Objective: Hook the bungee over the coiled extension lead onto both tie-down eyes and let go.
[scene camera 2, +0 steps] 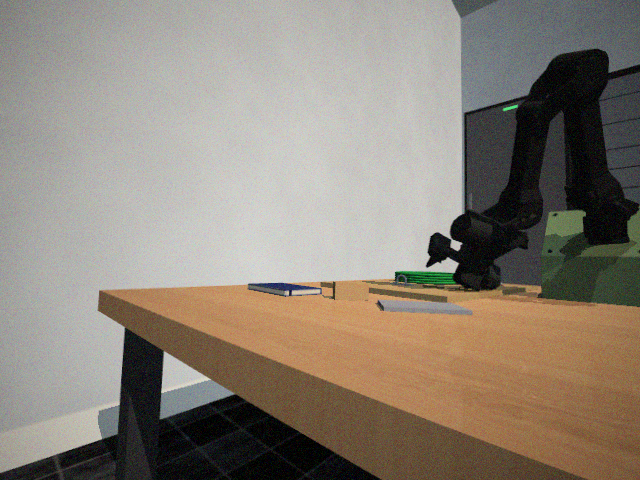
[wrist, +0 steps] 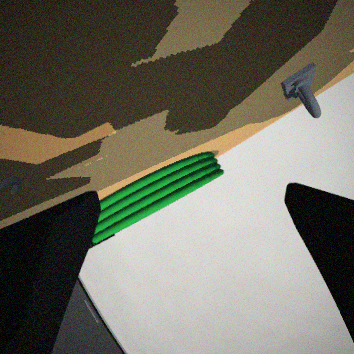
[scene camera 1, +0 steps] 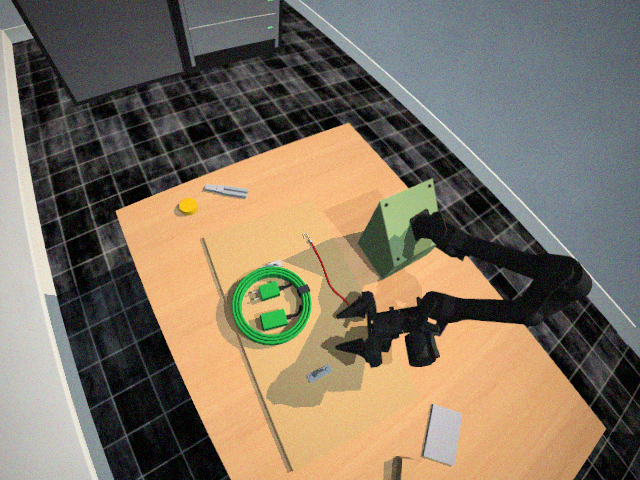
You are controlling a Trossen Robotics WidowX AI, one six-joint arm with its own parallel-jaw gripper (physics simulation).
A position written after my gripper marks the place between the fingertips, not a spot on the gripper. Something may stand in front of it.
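Note:
Grey pad [scene camera 1: 442, 437] resting on the table; the pad is visible at [scene camera 2: 387, 305] too, but is out of frame in the wrist view. My gripper [scene camera 1: 336, 331] is visible in scene camera 2 [scene camera 2: 441, 274] and the wrist view [wrist: 193, 196] as well. A green coiled extension lead [scene camera 1: 275, 319] is present, visible also in the wrist view [wrist: 152, 192].

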